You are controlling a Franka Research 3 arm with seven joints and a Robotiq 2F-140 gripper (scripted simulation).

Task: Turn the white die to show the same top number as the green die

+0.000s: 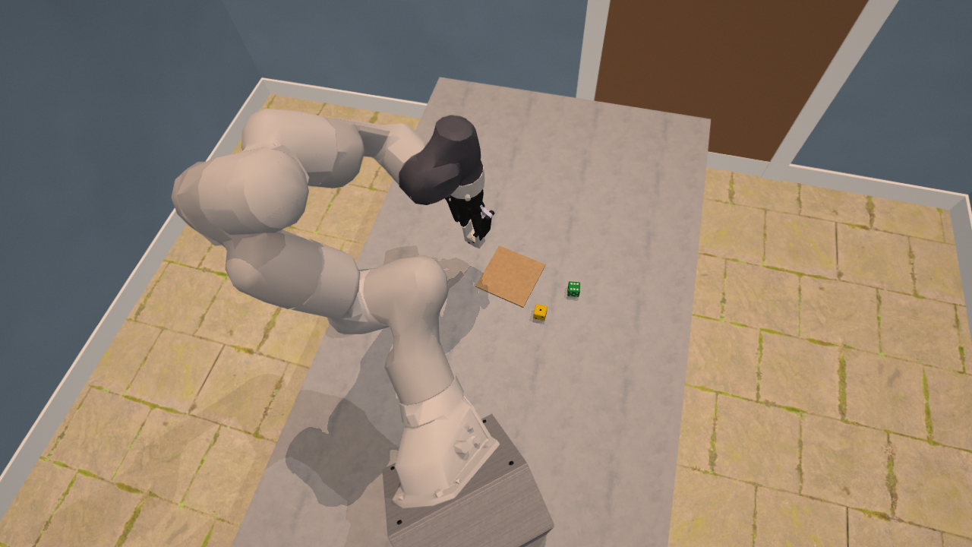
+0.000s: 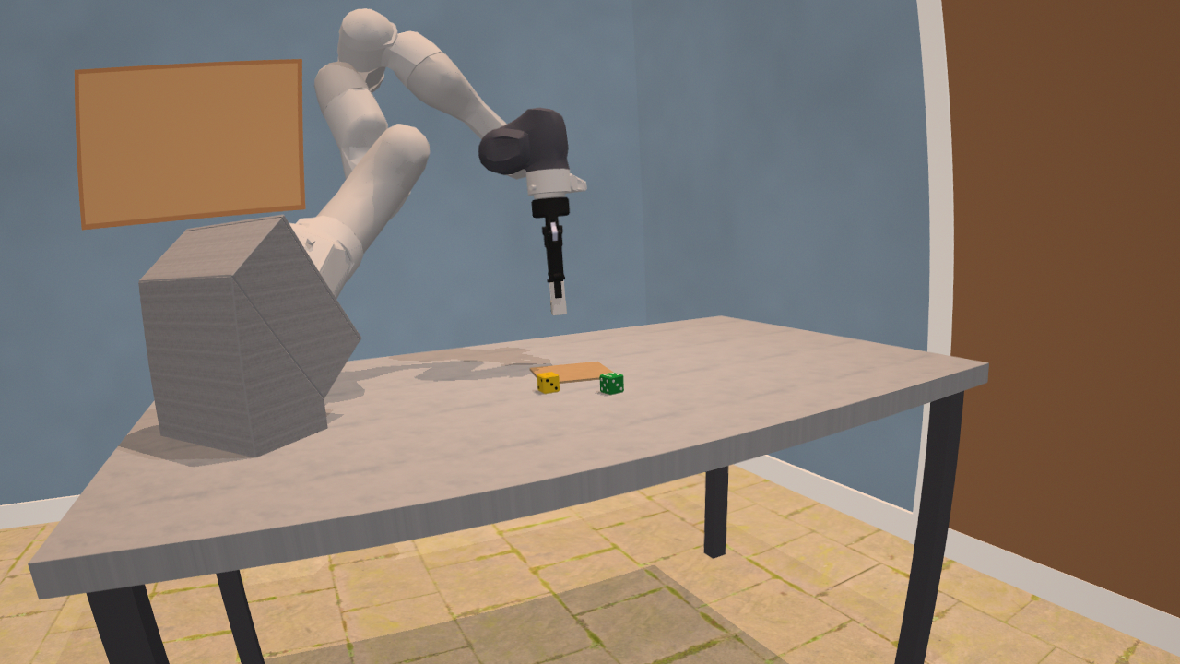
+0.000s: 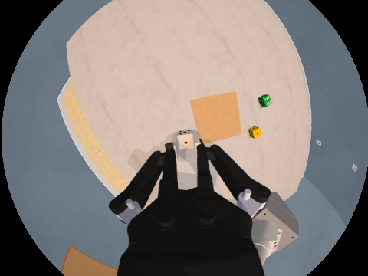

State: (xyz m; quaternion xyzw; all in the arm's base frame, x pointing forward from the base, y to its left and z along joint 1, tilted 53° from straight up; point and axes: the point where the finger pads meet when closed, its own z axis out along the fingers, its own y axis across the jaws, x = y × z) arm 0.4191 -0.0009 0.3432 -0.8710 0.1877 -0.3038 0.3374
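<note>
My gripper is now 13 cm above the mat and 10 cm to the left of it. Also, from my hand: white die 2 cm below; yellow die 22 cm to the right, 12 cm below, 7 cm behind; green die 27 cm to the right, 12 cm below, 2 cm ahead.
</note>
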